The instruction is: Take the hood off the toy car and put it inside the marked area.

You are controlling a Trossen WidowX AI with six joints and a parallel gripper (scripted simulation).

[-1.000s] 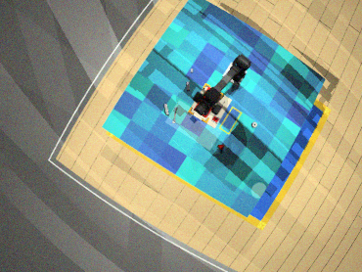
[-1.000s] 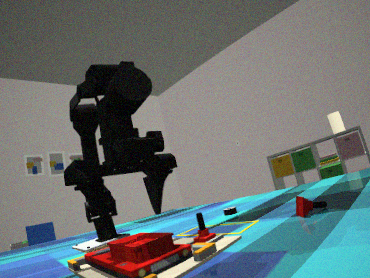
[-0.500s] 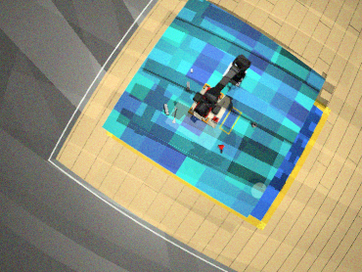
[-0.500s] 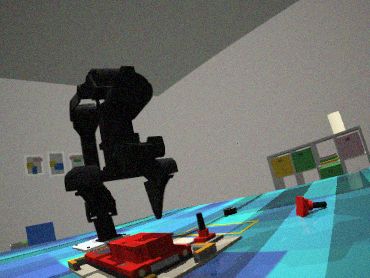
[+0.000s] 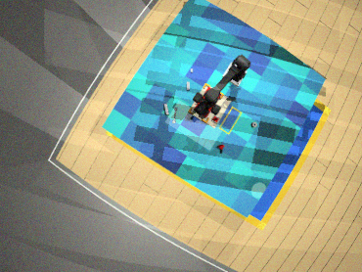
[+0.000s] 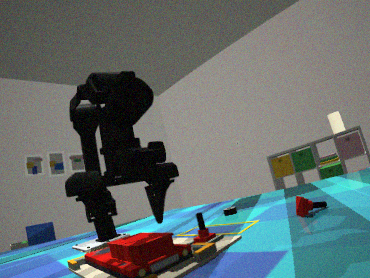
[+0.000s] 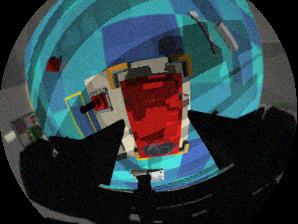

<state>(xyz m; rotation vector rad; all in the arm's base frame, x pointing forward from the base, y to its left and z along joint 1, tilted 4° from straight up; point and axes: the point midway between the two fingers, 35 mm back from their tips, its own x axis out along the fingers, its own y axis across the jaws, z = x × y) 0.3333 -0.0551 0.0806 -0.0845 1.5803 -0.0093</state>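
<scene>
My gripper tip is 2 cm above the red hood.
</scene>
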